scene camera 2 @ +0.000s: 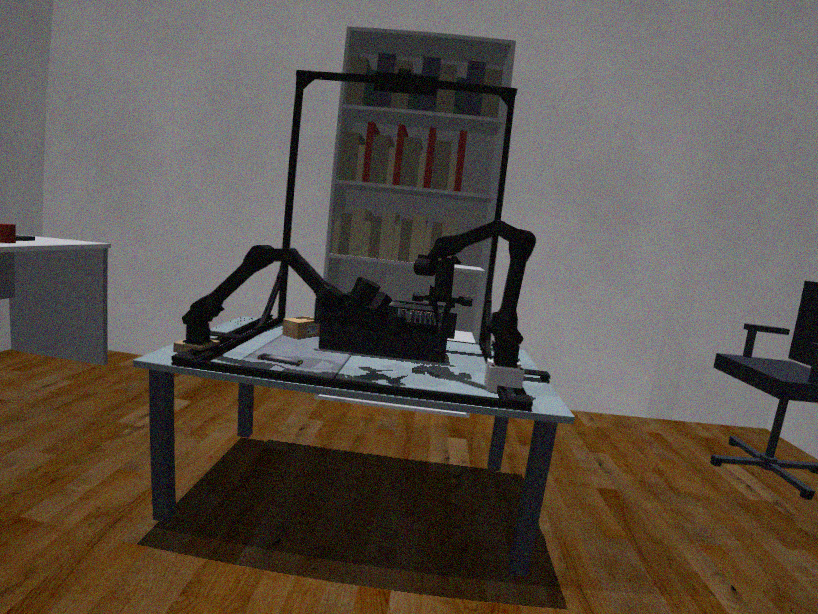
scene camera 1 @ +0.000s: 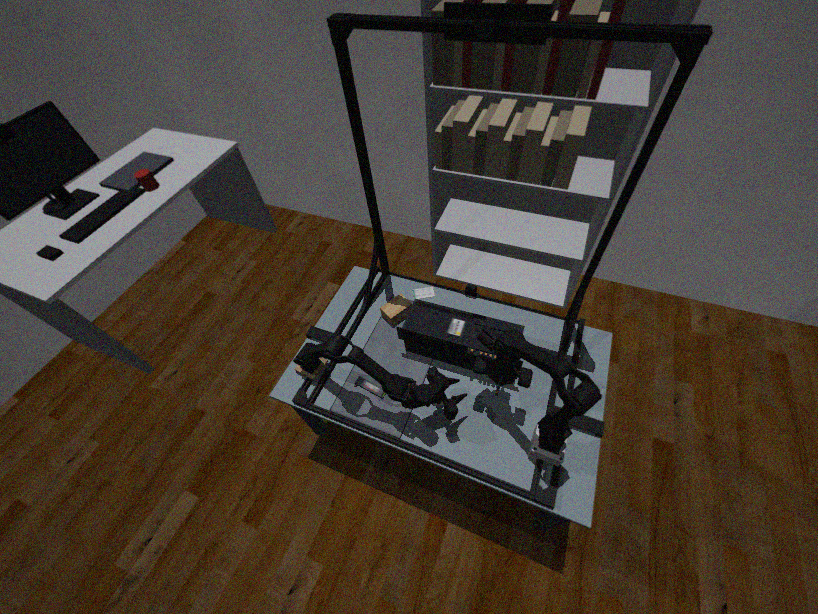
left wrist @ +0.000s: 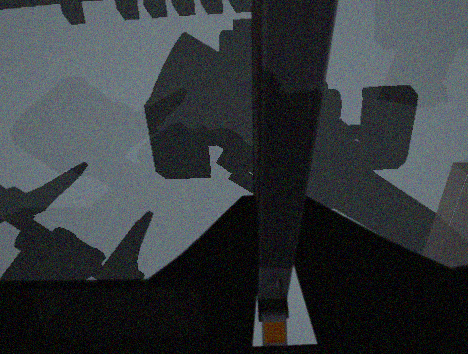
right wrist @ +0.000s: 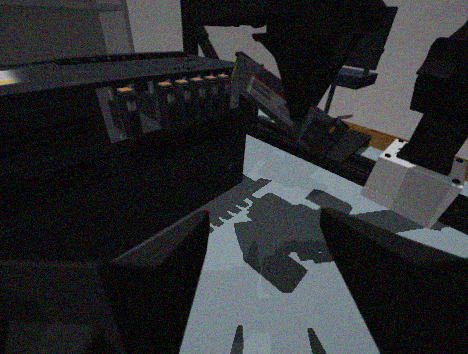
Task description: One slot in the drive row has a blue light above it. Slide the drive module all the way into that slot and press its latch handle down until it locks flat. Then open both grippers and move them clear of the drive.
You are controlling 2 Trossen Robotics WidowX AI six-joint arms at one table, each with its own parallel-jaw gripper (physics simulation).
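Frame: origin at the left arm's base, x right, y down, z ahead, level; millimetres.
Seen in the pictures: left gripper, fingertip midpoint: (scene camera 2: 439,326) (scene camera 1: 499,384) (left wrist: 271,208) (right wrist: 300,119); right gripper, fingertip midpoint: (scene camera 1: 463,387) (right wrist: 264,217); left arm's base, link origin: (scene camera 2: 505,364) (scene camera 1: 550,441) (right wrist: 424,158); right arm's base, link origin: (scene camera 2: 197,341) (scene camera 1: 311,364).
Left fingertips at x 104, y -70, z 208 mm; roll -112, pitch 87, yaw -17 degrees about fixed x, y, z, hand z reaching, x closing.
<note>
Offsets run from my left fingertips to a thing's top centre. "spot": to the spot under its first point.
The drive module (left wrist: 290,125) (right wrist: 265,95) is a long, thin, dark block with a label on its side and an orange latch part {spot: dx -38, dy -14, dz -2 mm} (left wrist: 274,332). My left gripper (scene camera 2: 444,300) (left wrist: 271,208) (right wrist: 300,119) is shut on it. In the right wrist view the module looks tilted, near the far end of the drive row. The black chassis {dx +158, dy -33, dz +188 mm} (scene camera 1: 429,323) (scene camera 2: 383,337) (right wrist: 100,190) has several orange-topped drives {spot: dx +77, dy -27, dz +77 mm} (right wrist: 182,82) and a gap (right wrist: 146,107) after the nearest one. No blue light can be made out. My right gripper (scene camera 1: 455,389) (right wrist: 264,217) is open and empty, in front of the chassis.
A cardboard box {dx +236, dy +81, dz +520 mm} (scene camera 1: 394,309) (scene camera 2: 300,327) stands by the chassis's left end. A small bar-shaped item {dx -138, dy +132, dz +467 mm} (scene camera 1: 373,385) (scene camera 2: 280,359) lies on a grey mat at the table's left. A black frame {spot: dx +421, dy -541, dz +665 mm} (scene camera 1: 360,145) (scene camera 2: 292,165) rises around the table. Strong arm shadows cross the tabletop.
</note>
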